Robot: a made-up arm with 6 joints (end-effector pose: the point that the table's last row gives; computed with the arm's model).
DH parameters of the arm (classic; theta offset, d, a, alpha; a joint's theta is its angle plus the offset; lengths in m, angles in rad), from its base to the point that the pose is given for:
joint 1: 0 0.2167 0 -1.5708
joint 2: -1.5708 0 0.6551 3.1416
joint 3: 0 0 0 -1.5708
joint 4: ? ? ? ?
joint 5: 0 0.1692 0 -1.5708
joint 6: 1.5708 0 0 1.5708
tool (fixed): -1.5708 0 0 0
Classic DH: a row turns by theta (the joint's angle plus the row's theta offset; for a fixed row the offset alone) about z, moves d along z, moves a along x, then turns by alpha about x.
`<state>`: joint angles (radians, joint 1 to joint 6).
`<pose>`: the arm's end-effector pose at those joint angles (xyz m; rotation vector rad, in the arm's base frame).
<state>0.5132 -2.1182 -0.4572 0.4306 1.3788 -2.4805</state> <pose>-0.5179 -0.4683 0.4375 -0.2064 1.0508 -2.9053</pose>
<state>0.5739 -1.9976 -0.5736 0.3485 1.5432 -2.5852</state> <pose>-0.3924 -0.4430 0.5182 -0.3189 0.7125 -2.8657</pose>
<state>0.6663 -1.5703 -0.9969 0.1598 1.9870 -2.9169</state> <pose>-0.0465 -0.2491 0.5491 -0.7722 -0.1050 -2.5723</pose>
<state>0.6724 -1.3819 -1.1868 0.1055 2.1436 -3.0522</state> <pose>0.0365 -0.1860 0.4678 -0.9916 -0.3537 -2.3961</pose>
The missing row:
joint 4: 0 -0.5704 0 1.5708
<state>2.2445 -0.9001 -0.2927 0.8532 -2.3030 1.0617</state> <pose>0.1603 -0.0225 1.0541 -2.3972 0.0929 1.2219</pose>
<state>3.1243 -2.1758 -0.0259 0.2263 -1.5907 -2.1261</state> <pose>0.8855 0.1496 0.3007 -0.6627 -2.3939 -1.2321</pose>
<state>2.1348 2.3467 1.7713 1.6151 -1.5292 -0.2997</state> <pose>-0.5613 0.8734 -0.4107 -1.7756 -0.5825 0.4197</pose>
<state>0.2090 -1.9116 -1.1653 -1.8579 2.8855 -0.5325</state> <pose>-0.0965 0.0285 0.2659 -1.1523 1.9902 1.5418</pose>
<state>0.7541 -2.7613 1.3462 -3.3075 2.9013 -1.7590</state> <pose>-0.5112 -0.2512 -0.8767 -0.8713 -1.3501 -0.3173</pose>
